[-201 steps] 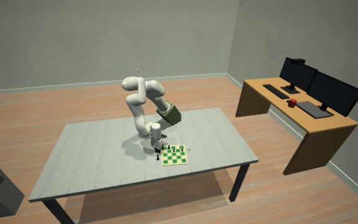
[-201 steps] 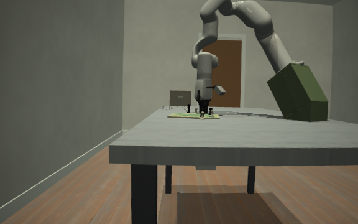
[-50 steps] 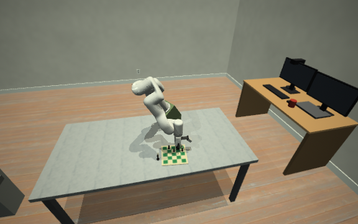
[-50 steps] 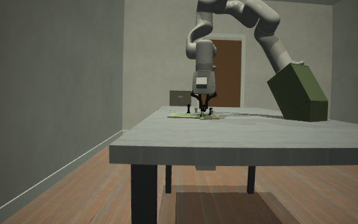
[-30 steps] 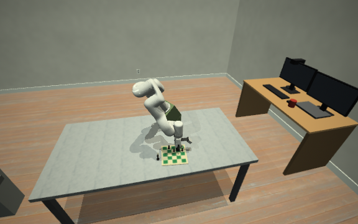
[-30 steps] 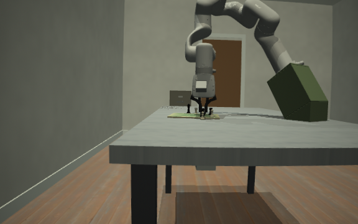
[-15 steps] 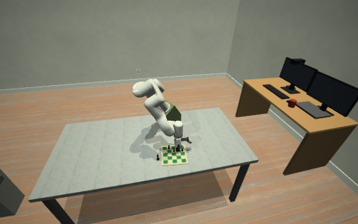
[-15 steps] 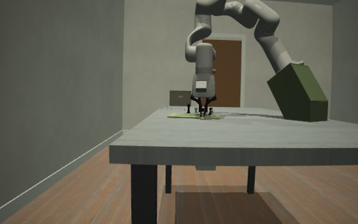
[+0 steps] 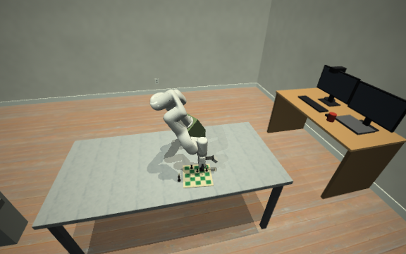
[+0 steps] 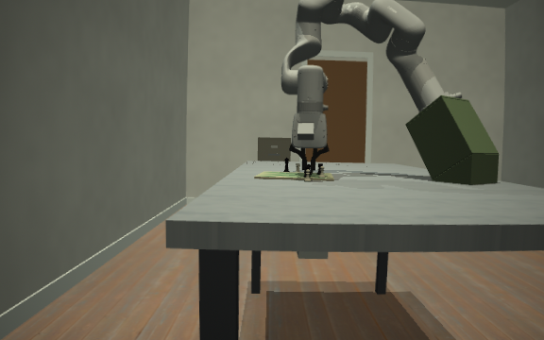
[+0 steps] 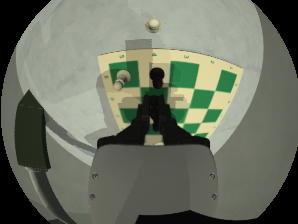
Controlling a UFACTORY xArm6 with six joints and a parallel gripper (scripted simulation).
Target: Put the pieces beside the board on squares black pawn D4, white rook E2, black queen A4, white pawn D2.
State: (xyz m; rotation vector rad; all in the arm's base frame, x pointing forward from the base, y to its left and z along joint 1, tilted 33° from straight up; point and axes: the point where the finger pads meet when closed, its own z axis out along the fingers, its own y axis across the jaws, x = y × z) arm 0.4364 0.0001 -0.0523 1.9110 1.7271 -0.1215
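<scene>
Now: the white rook 18 cm to the right of my hand, 2 cm below it and 1 cm ahead of it. Also, from my hand: chessboard: 4 cm to the right, 3 cm below, 3 cm ahead; then black queen: 19 cm to the right, 4 cm ahead, 1 cm below.
</scene>
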